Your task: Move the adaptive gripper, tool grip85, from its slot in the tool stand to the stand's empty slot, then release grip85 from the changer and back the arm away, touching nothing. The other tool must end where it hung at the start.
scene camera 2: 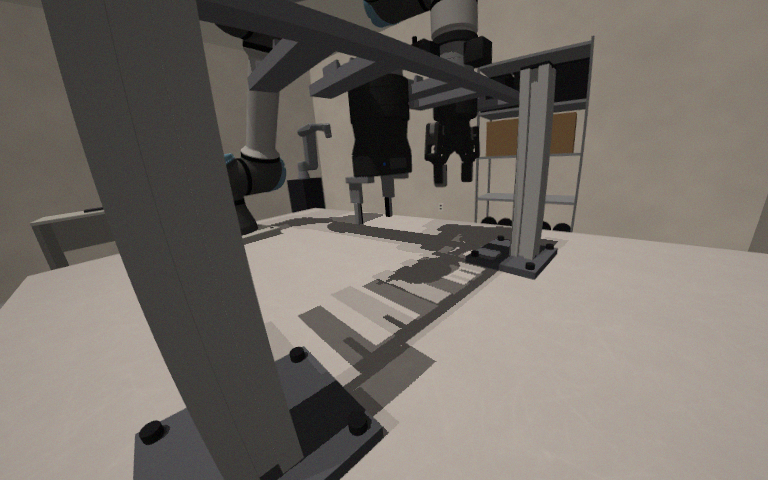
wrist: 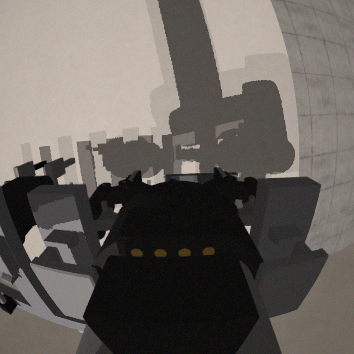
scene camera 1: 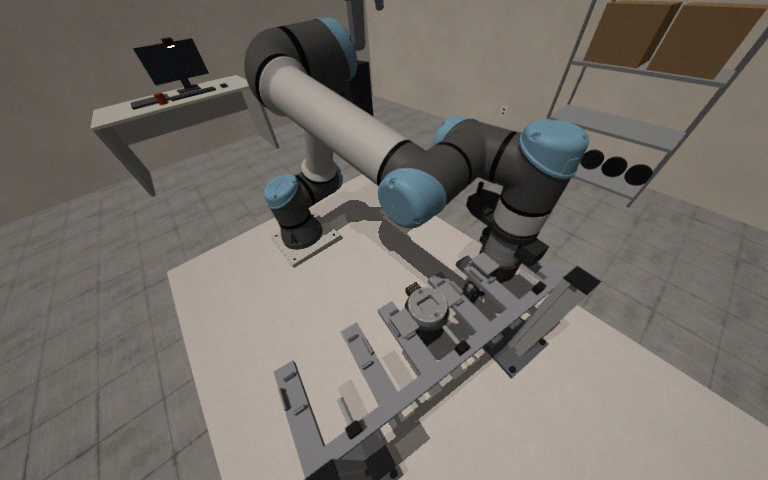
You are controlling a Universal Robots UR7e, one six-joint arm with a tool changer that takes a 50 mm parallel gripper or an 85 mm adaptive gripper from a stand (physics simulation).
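Frame: origin at the arm's base, x ahead, y left, z up, level; centimetres.
Seen in the pictures: arm's base, link origin: (scene camera 1: 303, 234).
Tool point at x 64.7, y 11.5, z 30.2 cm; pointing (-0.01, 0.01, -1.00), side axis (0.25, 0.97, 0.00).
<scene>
Offsets run from my tool point to a thing's top centre. "*": to the spot under its first point.
The tool stand (scene camera 1: 407, 389) (scene camera 2: 362, 46) has three slots. The black adaptive gripper (scene camera 2: 453, 176) (wrist: 177, 176) is on the arm's changer, at the stand's far slot. Its fingers hang below the rails, apart and empty. In the wrist view, fork rails (wrist: 60, 212) (wrist: 286, 215) stand on both sides of it, close to its side plates (wrist: 65, 290) (wrist: 296, 285). Whether the plates touch the rails is unclear. The other tool, a black parallel gripper (scene camera 1: 427, 308) (scene camera 2: 380, 127), hangs in the middle slot. The near slot, between two bare rails (scene camera 1: 300, 410) (scene camera 1: 370, 367), is empty.
The stand's end posts @(* dy +0.5, dx +12.0, dz -14.2 cm) (scene camera 1: 540, 319) (scene camera 2: 533, 164) rise from bolted base plates @(* dy -5.1, dx +13.7, dz -29.7 cm) (scene camera 2: 529, 264). The arm's base (scene camera 1: 300, 232) stands on the table. A shelf unit (scene camera 1: 651, 73) with boxes and a desk (scene camera 1: 169, 104) with a monitor are farther back.
</scene>
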